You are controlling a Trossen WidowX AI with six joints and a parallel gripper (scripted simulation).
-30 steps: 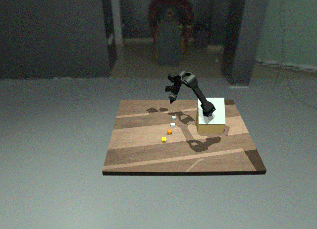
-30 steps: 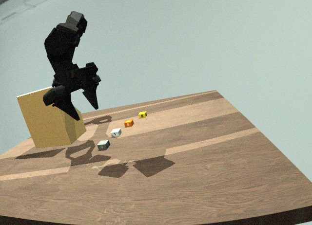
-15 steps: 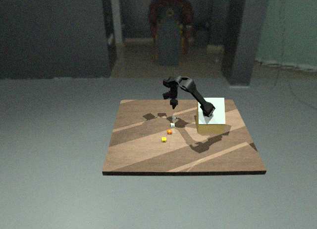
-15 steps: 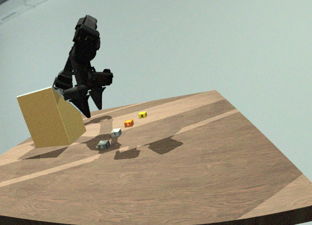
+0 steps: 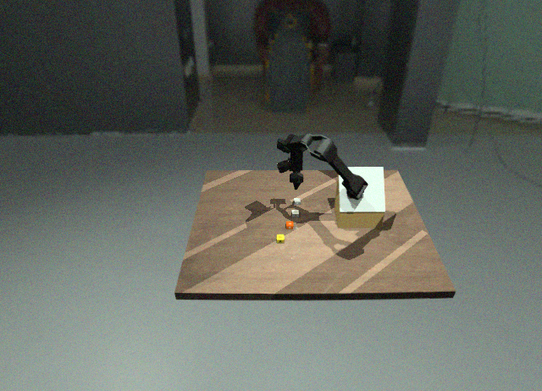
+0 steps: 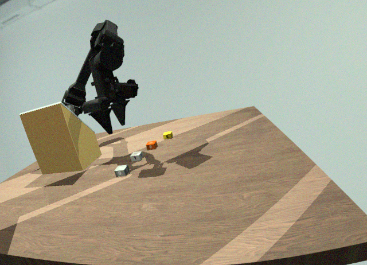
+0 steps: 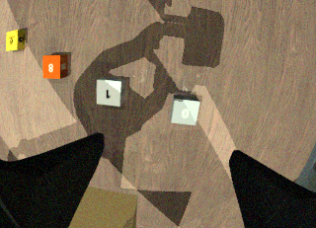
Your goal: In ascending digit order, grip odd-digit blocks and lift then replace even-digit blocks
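Right now the grey block is 10 mm behind my gripper tip, 20 mm to the right of it and 120 mm below it. Also, from my gripper tip: yellow block (80 mm ahead, 250 mm to the left, 120 mm below); then white block (70 mm to the left, 120 mm below); then orange block (30 mm ahead, 160 mm to the left, 120 mm below).
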